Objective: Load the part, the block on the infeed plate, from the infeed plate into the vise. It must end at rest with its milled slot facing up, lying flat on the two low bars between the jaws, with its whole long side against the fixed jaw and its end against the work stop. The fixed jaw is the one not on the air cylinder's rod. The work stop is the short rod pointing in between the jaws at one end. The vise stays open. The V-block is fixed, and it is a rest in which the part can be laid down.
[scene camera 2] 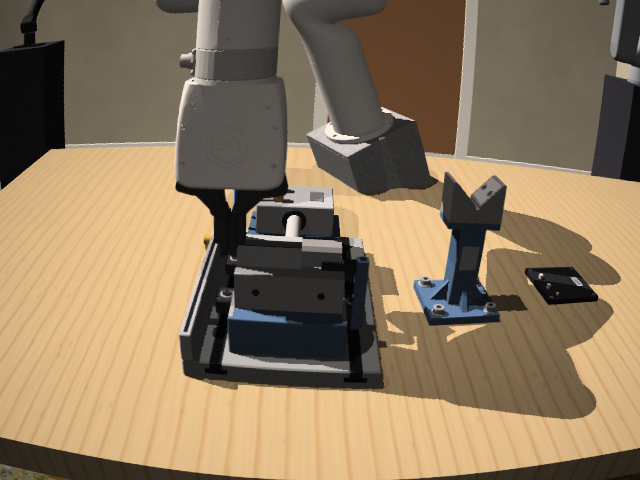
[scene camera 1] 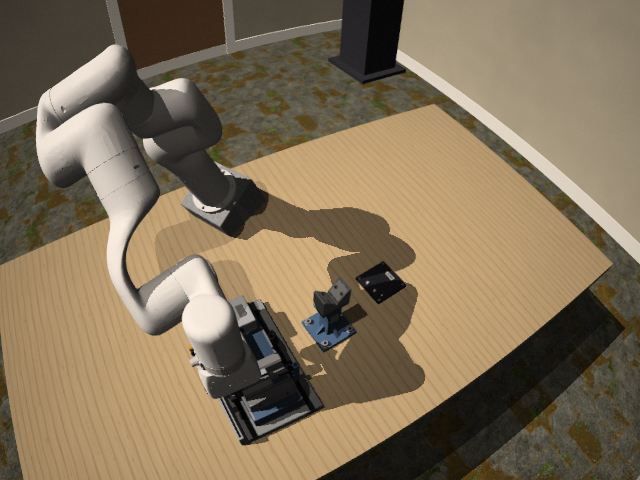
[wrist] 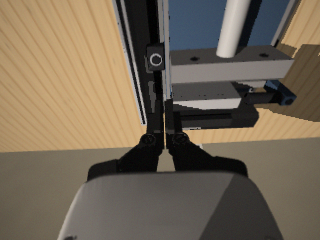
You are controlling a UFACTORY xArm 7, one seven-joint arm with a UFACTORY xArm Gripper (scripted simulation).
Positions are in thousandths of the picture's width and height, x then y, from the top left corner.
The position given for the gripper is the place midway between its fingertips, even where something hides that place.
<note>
In view: the gripper (scene camera 2: 360, 522), an air cylinder (scene camera 2: 499, 449), a moving jaw (scene camera 2: 490, 522), a grey rail (scene camera 2: 295, 711), a blue base (scene camera 2: 709, 657) and a blue work stop post (scene camera 2: 565, 576).
The gripper is seen too in scene camera 1 (scene camera 1: 371, 816) and in the wrist view (wrist: 511, 460). The moving jaw shows as well in the wrist view (wrist: 770, 273). The blue base is seen too in scene camera 1 (scene camera 1: 537, 697).
</note>
